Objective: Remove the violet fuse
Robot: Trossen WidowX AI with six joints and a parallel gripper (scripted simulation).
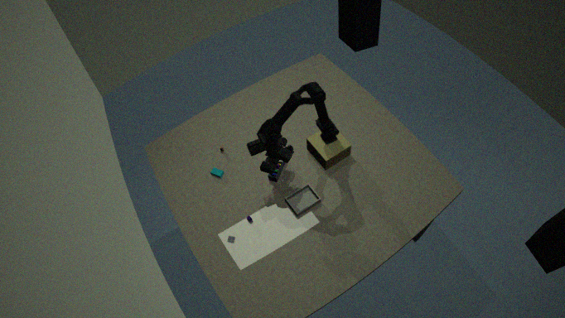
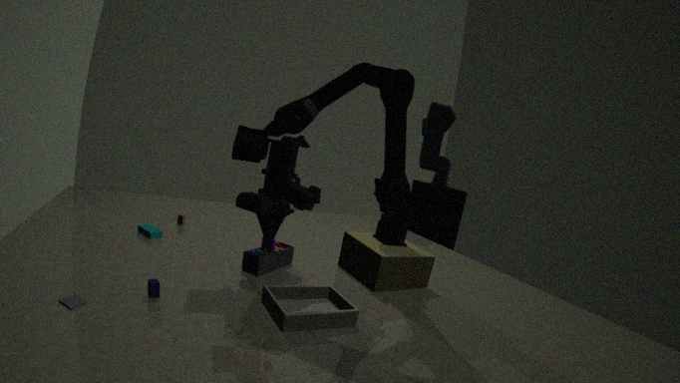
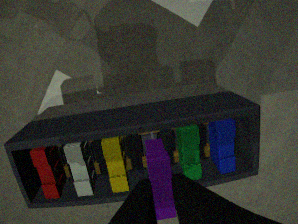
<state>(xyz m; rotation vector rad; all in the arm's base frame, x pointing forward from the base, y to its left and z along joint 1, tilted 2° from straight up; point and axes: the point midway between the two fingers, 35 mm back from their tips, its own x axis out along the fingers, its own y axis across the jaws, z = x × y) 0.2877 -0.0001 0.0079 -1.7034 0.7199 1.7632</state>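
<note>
The grey tray is 20 cm to the left of my gripper tip, 6 cm below it and 3 cm behind it. The rest, counted from my gripper tip: teal block (27 cm ahead, 14 cm to the right, 5 cm below); then flat grey square (34 cm ahead, 23 cm to the left, 6 cm below); then violet fuse (1 cm below).
</note>
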